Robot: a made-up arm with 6 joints. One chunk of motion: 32 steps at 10 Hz.
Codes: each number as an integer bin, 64 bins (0 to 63) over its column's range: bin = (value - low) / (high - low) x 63, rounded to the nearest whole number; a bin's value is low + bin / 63 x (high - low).
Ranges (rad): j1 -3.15..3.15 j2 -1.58..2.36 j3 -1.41..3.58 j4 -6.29..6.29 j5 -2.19..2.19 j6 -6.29..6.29
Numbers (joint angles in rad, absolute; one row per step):
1: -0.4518 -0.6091 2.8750 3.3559 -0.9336 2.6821
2: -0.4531 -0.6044 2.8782 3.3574 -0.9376 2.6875
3: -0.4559 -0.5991 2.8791 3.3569 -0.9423 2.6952
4: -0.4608 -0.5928 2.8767 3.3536 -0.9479 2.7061
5: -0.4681 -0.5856 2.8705 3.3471 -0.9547 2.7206
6: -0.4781 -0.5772 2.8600 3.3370 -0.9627 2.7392
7: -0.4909 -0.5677 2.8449 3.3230 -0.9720 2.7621
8: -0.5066 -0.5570 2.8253 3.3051 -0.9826 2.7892
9: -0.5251 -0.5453 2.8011 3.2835 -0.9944 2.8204
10: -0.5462 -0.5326 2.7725 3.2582 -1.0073 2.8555
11: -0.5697 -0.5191 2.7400 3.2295 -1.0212 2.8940
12: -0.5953 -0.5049 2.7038 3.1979 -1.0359 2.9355
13: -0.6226 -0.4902 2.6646 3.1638 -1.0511 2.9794
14: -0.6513 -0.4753 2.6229 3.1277 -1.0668 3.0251
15: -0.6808 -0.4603 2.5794 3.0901 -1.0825 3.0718
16: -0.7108 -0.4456 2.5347 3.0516 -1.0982 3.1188
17: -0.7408 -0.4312 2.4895 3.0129 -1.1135 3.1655
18: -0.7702 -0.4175 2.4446 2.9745 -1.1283 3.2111
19: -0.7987 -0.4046 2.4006 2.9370 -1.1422 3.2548
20: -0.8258 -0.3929 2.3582 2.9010 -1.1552 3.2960
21: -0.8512 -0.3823 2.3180 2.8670 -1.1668 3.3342
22: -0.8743 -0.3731 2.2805 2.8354 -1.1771 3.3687
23: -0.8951 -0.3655 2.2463 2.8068 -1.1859 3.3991
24: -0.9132 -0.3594 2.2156 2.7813 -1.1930 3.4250
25: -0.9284 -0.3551 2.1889 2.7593 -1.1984 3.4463
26: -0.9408 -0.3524 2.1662 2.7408 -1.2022 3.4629
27: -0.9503 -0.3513 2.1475 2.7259 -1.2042 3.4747
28: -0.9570 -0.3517 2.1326 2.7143 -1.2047 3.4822
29: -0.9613 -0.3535 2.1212 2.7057 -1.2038 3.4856
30: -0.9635 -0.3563 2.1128 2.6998 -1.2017 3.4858
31: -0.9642 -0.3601 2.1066 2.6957 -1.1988 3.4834
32: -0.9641 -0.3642 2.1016 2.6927 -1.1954 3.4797
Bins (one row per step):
1: 27 16 54 48 18 45
2: 27 16 54 48 18 45
3: 27 16 54 48 18 45
4: 27 16 54 48 18 45
5: 27 16 54 48 18 45
6: 27 16 54 48 18 45
7: 27 16 54 48 18 45
8: 26 16 53 48 17 45
9: 26 17 53 48 17 46
10: 26 17 53 48 17 46
11: 26 17 52 48 17 46
12: 26 17 52 48 17 46
13: 25 17 51 47 16 46
14: 25 18 51 47 16 47
15: 25 18 50 47 16 47
16: 24 18 50 47 16 47
17: 24 18 49 47 15 47
18: 24 19 49 46 15 48
19: 24 19 48 46 15 48
20: 23 19 48 46 15 48
21: 23 19 47 46 15 48
22: 23 19 47 46 15 48
23: 23 19 46 46 14 49
24: 22 20 46 45 14 49
25: 22 20 45 45 14 49
26: 22 20 45 45 14 49
27: 22 20 45 45 14 49
28: 22 20 45 45 14 49
29: 22 20 45 45 14 49
30: 22 20 44 45 14 49
31: 22 20 44 45 14 49
32: 22 19 44 45 14 49

